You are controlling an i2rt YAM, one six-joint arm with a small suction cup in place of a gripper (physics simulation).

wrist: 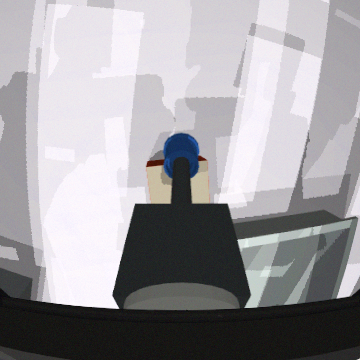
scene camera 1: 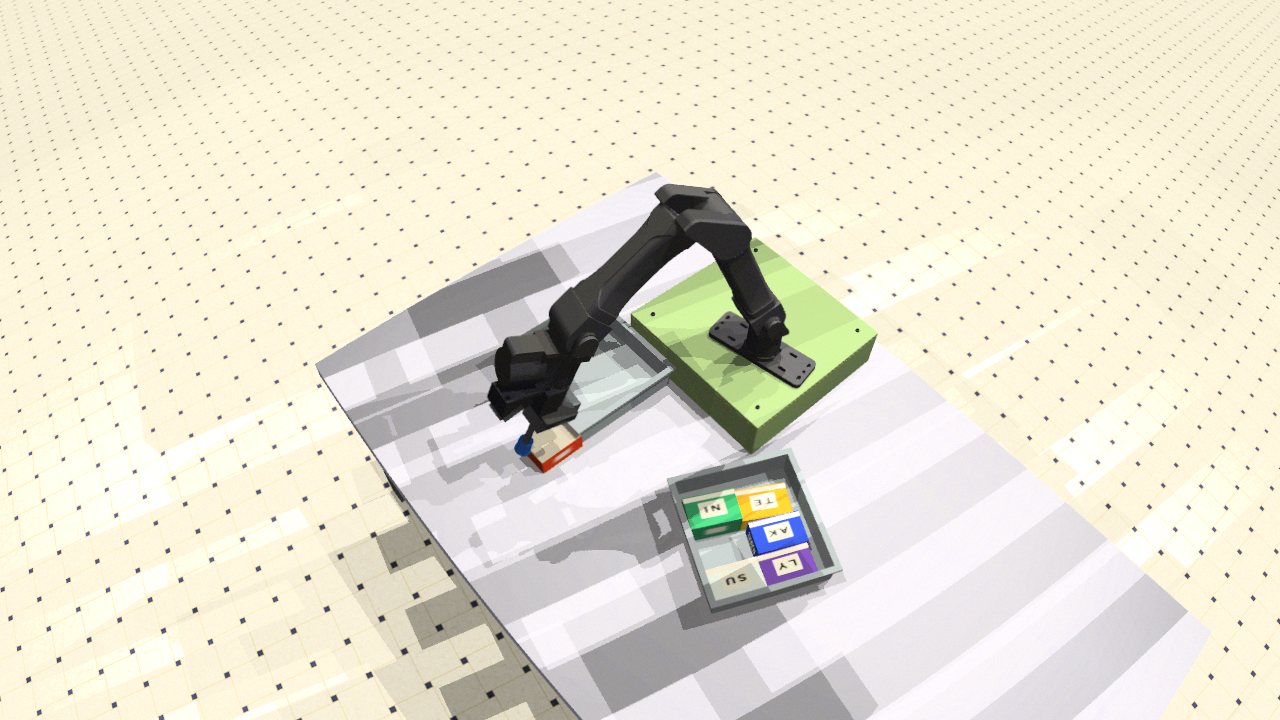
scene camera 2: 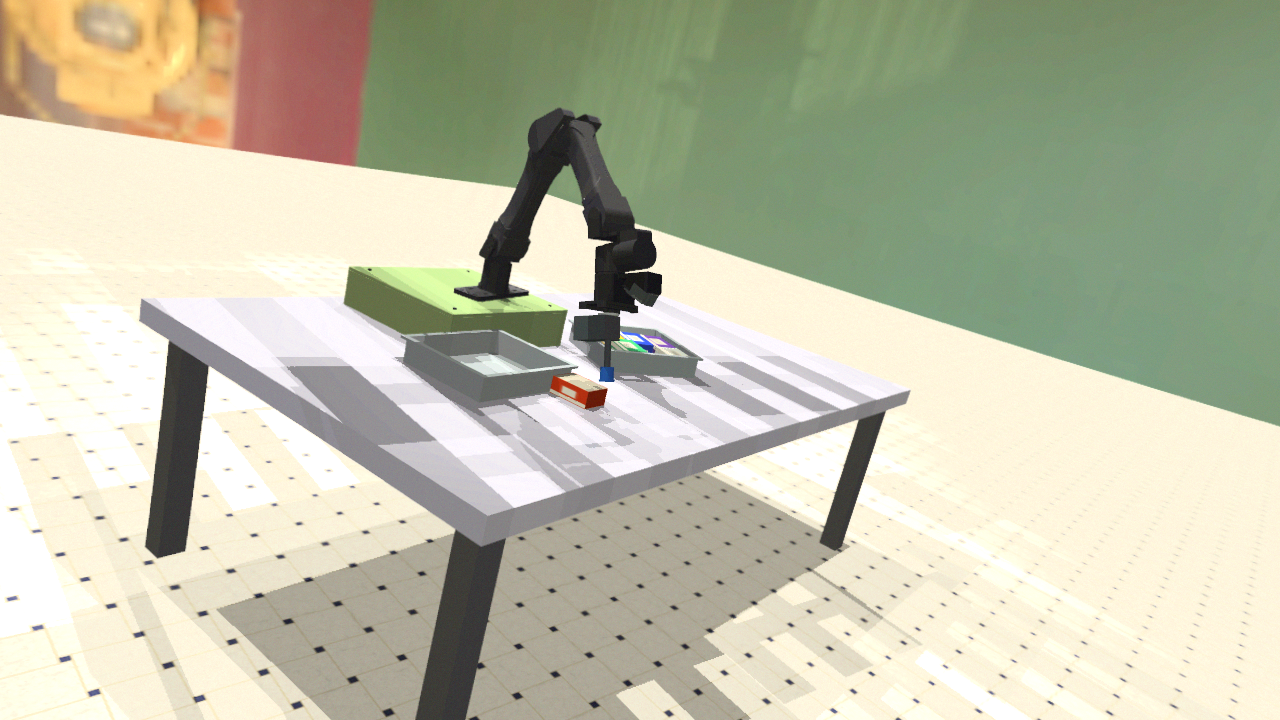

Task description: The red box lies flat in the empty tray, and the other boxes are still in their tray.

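Where they show: end effector, tool point: (wrist: 180,149) (scene camera 1: 522,449) (scene camera 2: 606,381); arm's base, origin of the base link: (scene camera 1: 761,350) (scene camera 2: 492,293).
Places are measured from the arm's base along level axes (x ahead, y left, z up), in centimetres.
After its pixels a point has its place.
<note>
The red box (scene camera 1: 556,449) @[x 37.1, y -17.1, z -5.2 cm] (scene camera 2: 577,390) @[x 37.4, y -22.5, z -5.8 cm] lies flat on the table, pale top face up, just outside the near corner of the empty grey tray (scene camera 1: 626,403) @[x 21.5, y -14.3, z -5.9 cm] (scene camera 2: 465,372) @[x 23.1, y -37.9, z -4.7 cm]. In the wrist view the red box (wrist: 157,186) @[x 38.7, y -17.6, z -5.2 cm] sits under the nozzle, with the empty tray (wrist: 286,221) @[x 29.0, y -31.6, z -6.9 cm] at the lower right. My blue suction cup (scene camera 1: 522,445) (scene camera 2: 606,375) (wrist: 181,155) hangs low at the box's far end, over its edge. The box rests on the table and is not lifted. I cannot tell whether the cup touches it.
The second tray (scene camera 1: 769,595) @[x 35.6, y 27.2, z -7.6 cm] (scene camera 2: 645,365) @[x 35.7, y 10.5, z -6.5 cm] stands to the right and holds a green box (scene camera 1: 712,512) @[x 30.8, y 11.6, z -3.6 cm], a yellow box (scene camera 1: 763,502) @[x 23.4, y 16.9, z -4.7 cm], a blue box (scene camera 1: 776,535) @[x 27.3, y 22.3, z -4.5 cm], a purple box (scene camera 1: 787,566) @[x 30.9, y 26.9, z -4.6 cm] and a pale box (scene camera 1: 737,580) @[x 37.9, y 21.9, z -4.5 cm]. The arm stands on a green base block (scene camera 1: 805,313) @[x -13.1, y 1.6, z -0.1 cm] (scene camera 2: 402,295) @[x -6.7, y -21.3, z -0.9 cm] behind the trays.
</note>
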